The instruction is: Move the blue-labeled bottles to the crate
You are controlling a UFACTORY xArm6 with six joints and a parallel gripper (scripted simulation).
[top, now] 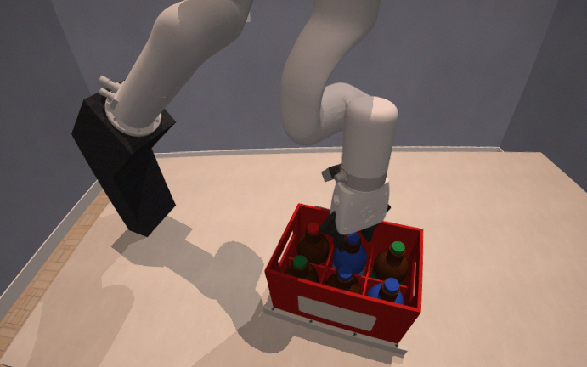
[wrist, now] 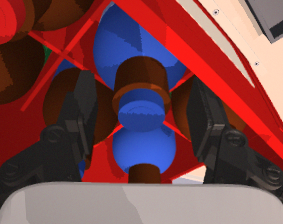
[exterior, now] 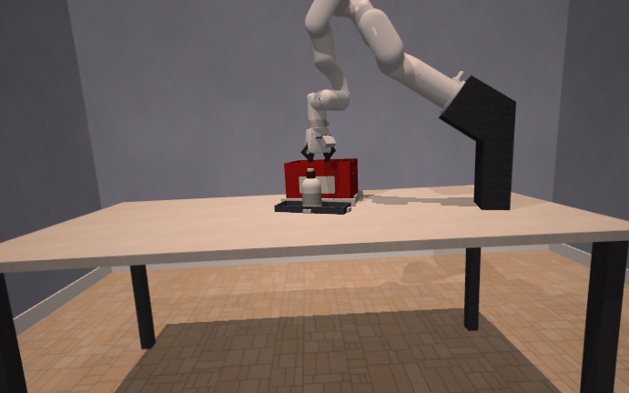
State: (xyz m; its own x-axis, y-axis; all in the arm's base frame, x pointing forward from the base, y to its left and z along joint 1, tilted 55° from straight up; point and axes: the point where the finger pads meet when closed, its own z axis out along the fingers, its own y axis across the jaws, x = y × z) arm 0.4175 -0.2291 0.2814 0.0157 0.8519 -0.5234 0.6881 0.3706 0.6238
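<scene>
My gripper is now 80 mm above the crate, 30 mm to the left of it and 30 mm past it. The rest, counted from my hand: dark tray (150 mm below, 110 mm to the left, 90 mm ahead); white-labeled bottle (110 mm to the left, 90 mm ahead, 70 mm below).
</scene>
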